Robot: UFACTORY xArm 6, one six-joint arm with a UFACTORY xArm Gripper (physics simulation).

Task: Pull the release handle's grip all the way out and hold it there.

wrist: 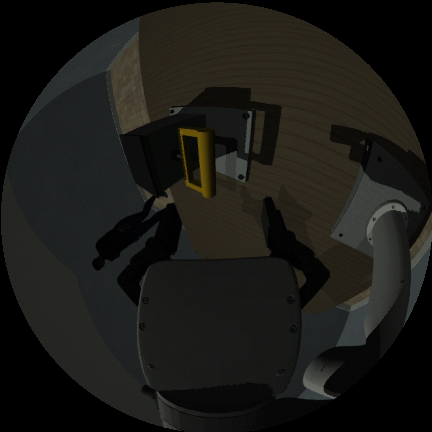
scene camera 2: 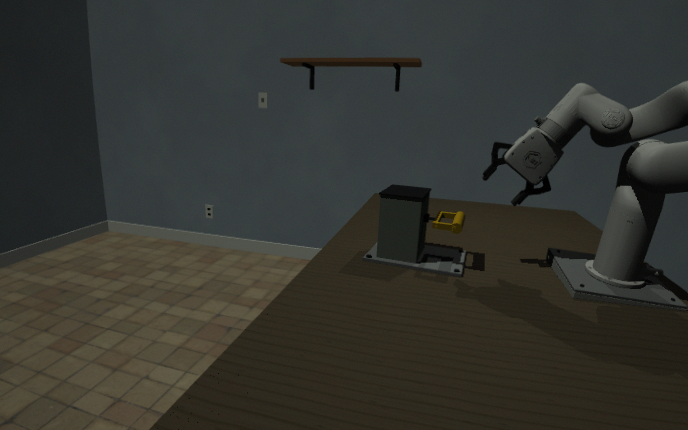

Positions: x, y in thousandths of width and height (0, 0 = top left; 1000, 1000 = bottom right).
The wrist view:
gripper: 508, 485
base plate: 538, 295
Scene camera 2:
gripper: 725, 445
